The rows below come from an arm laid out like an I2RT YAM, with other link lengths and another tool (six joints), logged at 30 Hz.
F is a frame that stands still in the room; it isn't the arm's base.
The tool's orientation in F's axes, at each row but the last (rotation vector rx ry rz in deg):
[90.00, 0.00, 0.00]
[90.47, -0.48, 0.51]
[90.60, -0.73, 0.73]
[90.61, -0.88, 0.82]
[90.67, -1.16, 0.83]
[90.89, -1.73, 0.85]
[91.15, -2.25, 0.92]
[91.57, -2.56, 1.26]
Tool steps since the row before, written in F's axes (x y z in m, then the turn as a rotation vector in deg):
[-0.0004, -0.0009, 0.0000, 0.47, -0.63, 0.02]
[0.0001, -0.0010, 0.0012, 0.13, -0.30, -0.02]
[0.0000, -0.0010, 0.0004, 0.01, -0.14, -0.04]
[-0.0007, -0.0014, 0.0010, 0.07, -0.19, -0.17]
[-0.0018, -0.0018, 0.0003, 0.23, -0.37, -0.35]
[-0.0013, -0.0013, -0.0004, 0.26, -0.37, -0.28]
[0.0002, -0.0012, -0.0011, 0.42, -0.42, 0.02]
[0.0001, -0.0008, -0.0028, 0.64, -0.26, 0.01]
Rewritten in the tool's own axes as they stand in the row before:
[-0.0004, 0.0000, 0.0009, 0.47, 0.02, 0.63]
[0.0001, 0.0012, 0.0010, 0.13, -0.02, 0.30]
[0.0000, 0.0004, 0.0010, 0.01, -0.04, 0.14]
[-0.0007, 0.0010, 0.0014, 0.07, -0.17, 0.19]
[-0.0018, 0.0004, 0.0018, 0.22, -0.35, 0.37]
[-0.0013, -0.0003, 0.0013, 0.26, -0.28, 0.37]
[0.0002, -0.0011, 0.0012, 0.43, 0.01, 0.41]
[0.0000, -0.0028, 0.0009, 0.64, -0.01, 0.25]

